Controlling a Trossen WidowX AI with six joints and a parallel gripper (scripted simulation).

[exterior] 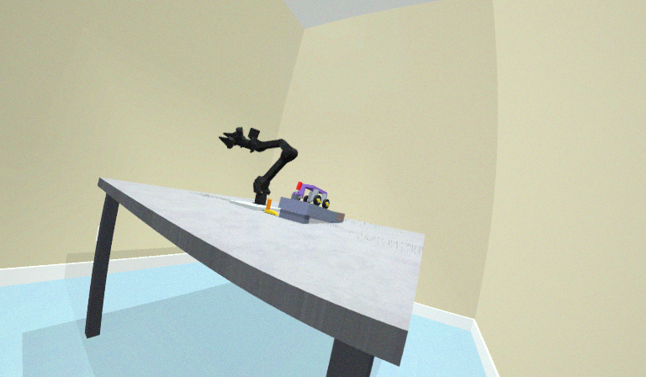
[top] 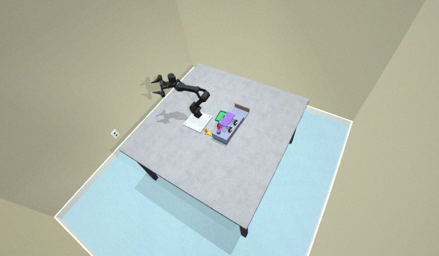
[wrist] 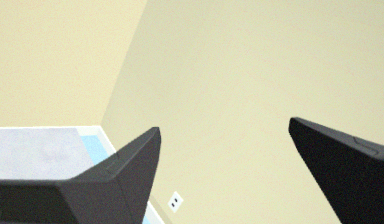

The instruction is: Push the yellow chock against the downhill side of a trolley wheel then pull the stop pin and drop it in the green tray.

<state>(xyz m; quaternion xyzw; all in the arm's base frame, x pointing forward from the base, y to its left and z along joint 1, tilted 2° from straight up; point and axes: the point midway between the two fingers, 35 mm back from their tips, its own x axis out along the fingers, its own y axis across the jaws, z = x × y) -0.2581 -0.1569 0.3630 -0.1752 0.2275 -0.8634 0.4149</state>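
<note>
The yellow chock lies 51 cm ahead of my gripper tip, 9 cm to the left of it and 35 cm below it. Also, from my gripper tip: stop pin 62 cm ahead, 12 cm to the left, 24 cm below; then purple trolley 62 cm ahead, 23 cm to the left, 26 cm below; then green tray 48 cm ahead, 30 cm to the left, 38 cm below.
</note>
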